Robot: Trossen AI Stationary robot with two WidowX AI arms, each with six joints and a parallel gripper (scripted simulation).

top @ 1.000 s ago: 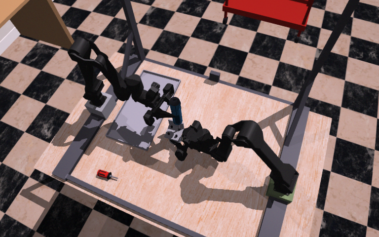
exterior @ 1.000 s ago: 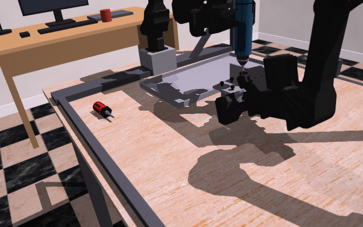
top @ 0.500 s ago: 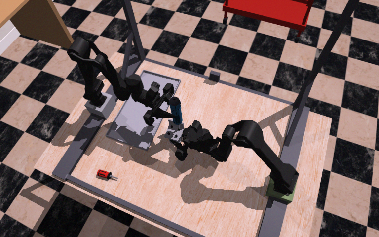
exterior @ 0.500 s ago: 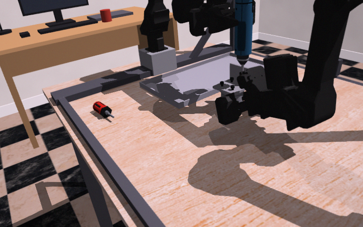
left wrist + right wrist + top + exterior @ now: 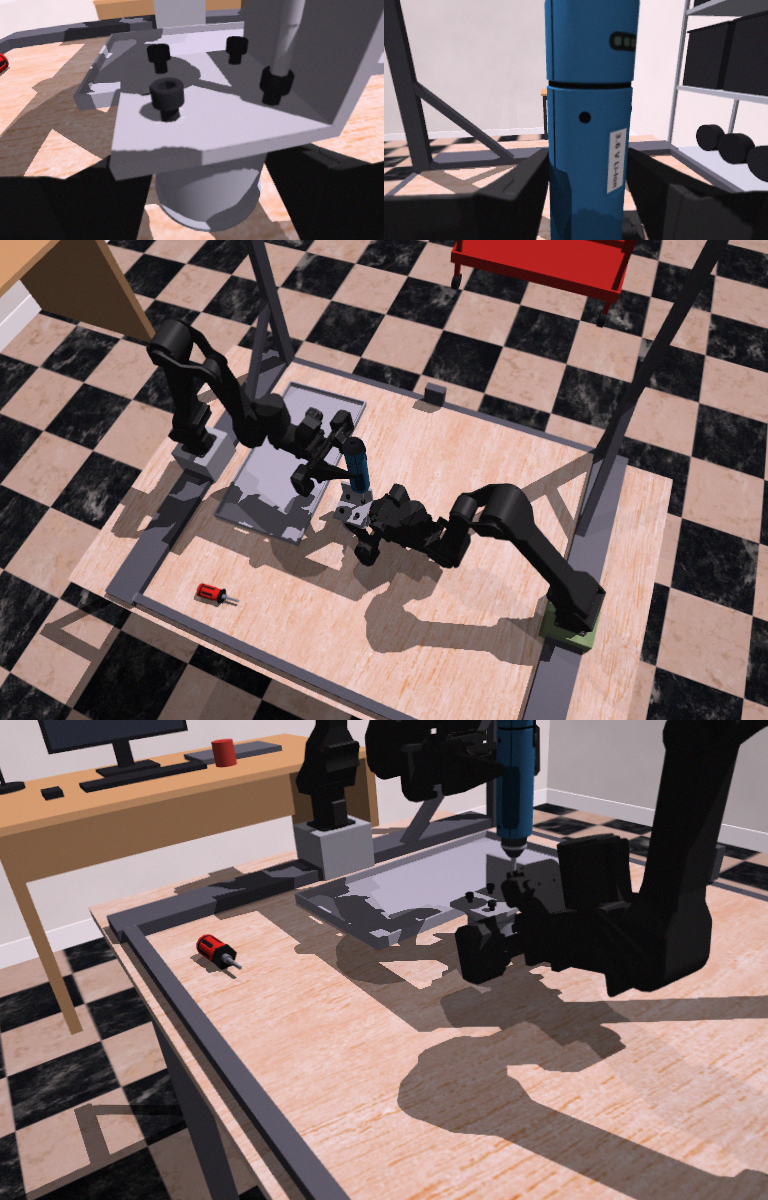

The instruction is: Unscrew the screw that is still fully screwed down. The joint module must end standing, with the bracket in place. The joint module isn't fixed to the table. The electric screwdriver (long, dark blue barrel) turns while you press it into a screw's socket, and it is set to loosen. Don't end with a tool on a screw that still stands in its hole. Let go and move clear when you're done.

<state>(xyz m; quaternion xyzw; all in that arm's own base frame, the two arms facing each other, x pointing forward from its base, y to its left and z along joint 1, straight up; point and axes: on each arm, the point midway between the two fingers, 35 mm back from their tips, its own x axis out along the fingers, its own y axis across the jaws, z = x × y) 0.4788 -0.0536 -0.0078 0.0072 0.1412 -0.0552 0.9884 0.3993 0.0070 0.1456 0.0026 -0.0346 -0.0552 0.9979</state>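
My left gripper is now 30 mm to the left of the joint module and 10 mm above it. Round my left hand: screw 20 mm behind, 10 mm to the right, 30 mm above; then grey bracket 30 mm to the right, 30 mm above; then bit 20 mm behind, 10 mm to the right, 60 mm above.
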